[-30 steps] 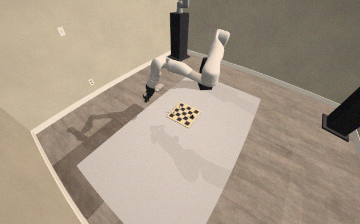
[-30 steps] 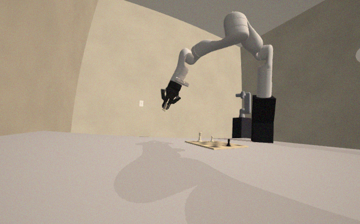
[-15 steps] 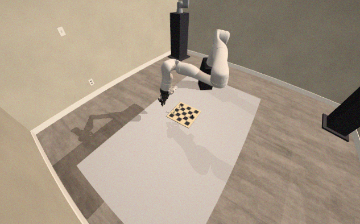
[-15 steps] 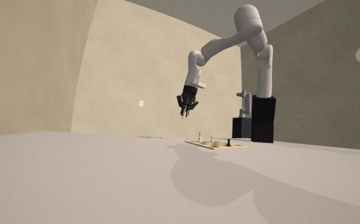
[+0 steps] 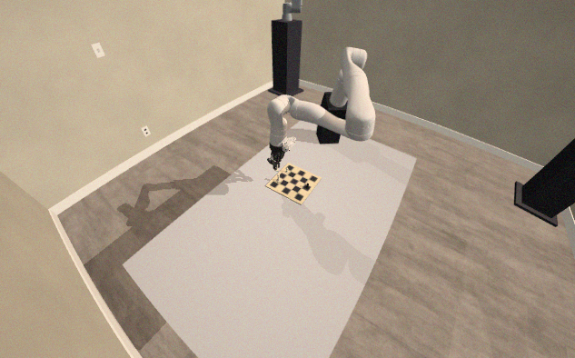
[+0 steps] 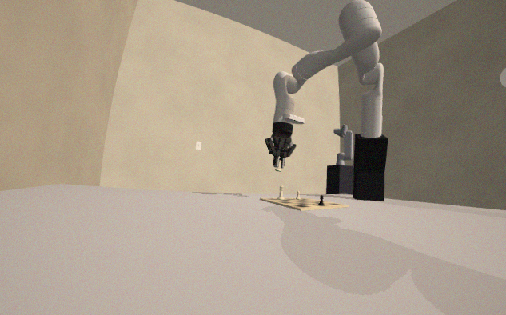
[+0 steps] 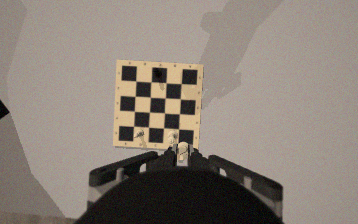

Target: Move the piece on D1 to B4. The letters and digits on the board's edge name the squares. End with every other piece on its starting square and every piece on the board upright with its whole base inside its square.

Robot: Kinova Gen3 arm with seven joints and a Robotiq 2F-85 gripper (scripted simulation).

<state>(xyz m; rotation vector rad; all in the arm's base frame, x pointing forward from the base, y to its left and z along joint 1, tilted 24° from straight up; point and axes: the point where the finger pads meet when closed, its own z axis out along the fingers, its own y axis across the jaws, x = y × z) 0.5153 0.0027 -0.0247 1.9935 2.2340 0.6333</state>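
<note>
Right now my hand is 140 mm above the chessboard, 70 mm past it and 60 mm to the right of it. Also, from my hand: black chess piece: 130 mm to the left, 120 mm below, 90 mm behind; white chess piece: 20 mm below.
</note>
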